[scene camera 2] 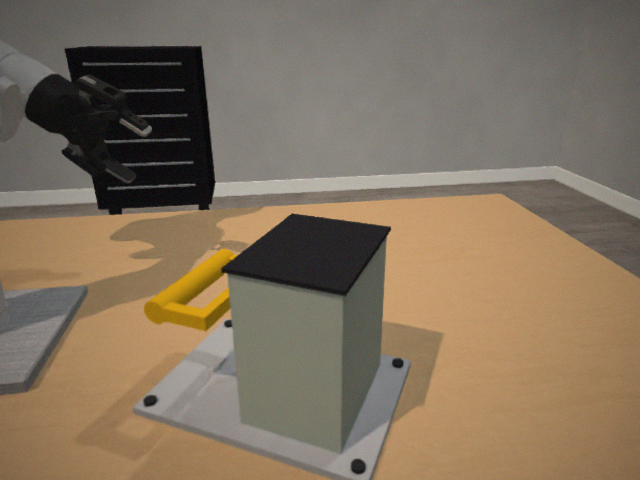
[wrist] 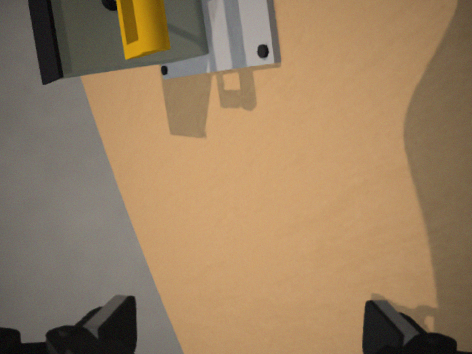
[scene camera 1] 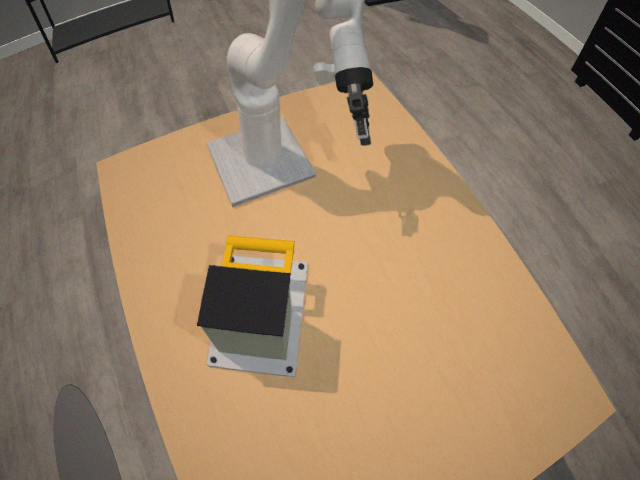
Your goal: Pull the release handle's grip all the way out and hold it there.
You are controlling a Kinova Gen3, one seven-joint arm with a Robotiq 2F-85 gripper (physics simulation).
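Observation:
The release handle's yellow grip (scene camera 1: 260, 243) (scene camera 2: 192, 285) (wrist: 152, 27) is a horizontal bar on two arms, on the side of the box that faces the robot's base. The box (scene camera 1: 250, 343) (scene camera 2: 289, 356) (wrist: 90, 45) is grey-green with a black top and stands on a light grey plate (scene camera 1: 253, 362) (scene camera 2: 206, 408) (wrist: 255, 30) with dark bolts. My gripper (scene camera 1: 364, 139) (scene camera 2: 140, 155) (wrist: 249, 325) is open and empty. It hangs in the air above the table, higher than the grip and well off to one side of it, touching nothing. The wrist view cuts off part of the grip.
The robot's base plate (scene camera 1: 248, 188) (scene camera 2: 38, 335) stands on the wooden table (scene camera 1: 413, 320) (scene camera 2: 491, 289) (wrist: 280, 200), on the grip's side of the box. A black drawer cabinet (scene camera 1: 615, 56) (scene camera 2: 144, 126) stands on the floor beyond the table.

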